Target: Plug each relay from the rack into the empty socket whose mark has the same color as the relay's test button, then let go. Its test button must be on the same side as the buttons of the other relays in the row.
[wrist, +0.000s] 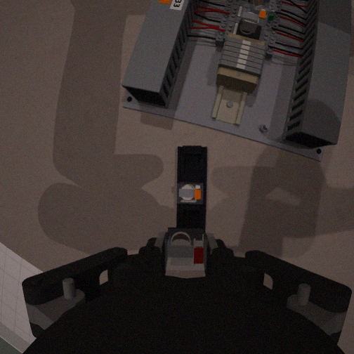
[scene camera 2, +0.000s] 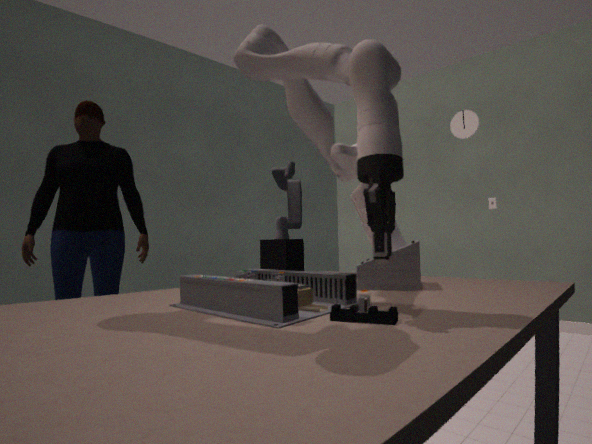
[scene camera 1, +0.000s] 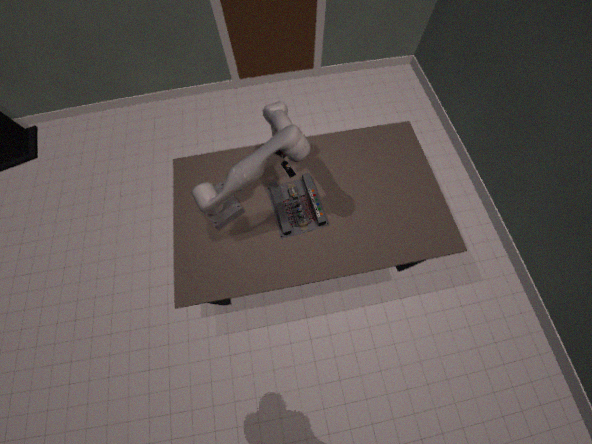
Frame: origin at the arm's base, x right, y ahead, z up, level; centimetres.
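Where they show: gripper, fingertip midpoint: (scene camera 2: 382, 256) (scene camera 1: 284, 155).
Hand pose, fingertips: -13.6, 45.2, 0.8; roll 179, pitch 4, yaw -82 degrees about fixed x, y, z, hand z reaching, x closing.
Observation:
After its pixels a point has its place, as x, y, z.
My gripper (scene camera 2: 382, 251) @[-13.6, 45.2, 0.8] (wrist: 185, 244) is shut on a grey-and-clear relay (wrist: 185, 261) with a red test button at its right in the wrist view. It holds the relay above the table, apart from the black rack (scene camera 1: 291, 173) @[-5.8, 45.8, -7.2] (scene camera 2: 365, 317) @[-11.2, 47.3, -8.7] (wrist: 192, 164). A relay (scene camera 2: 364, 303) @[-11.0, 47.0, -6.5] (wrist: 189, 194) with an orange test button stands in the rack's middle; the rack's far part shows no relay. In the wrist view, the socket row is partly cut off at the top; its nearest relay (wrist: 248, 23) has an orange button on the right. A green piece (wrist: 271, 17) shows beside it.
The panel's base plate (wrist: 192, 102) lies beyond the rack. Two raised grey ducts (wrist: 156, 50) (wrist: 327, 65) flank the socket row, with red and black wires between. A beige end block (wrist: 237, 79) and rail (wrist: 229, 111) lie at its near end. The arm's base stands beside the panel.

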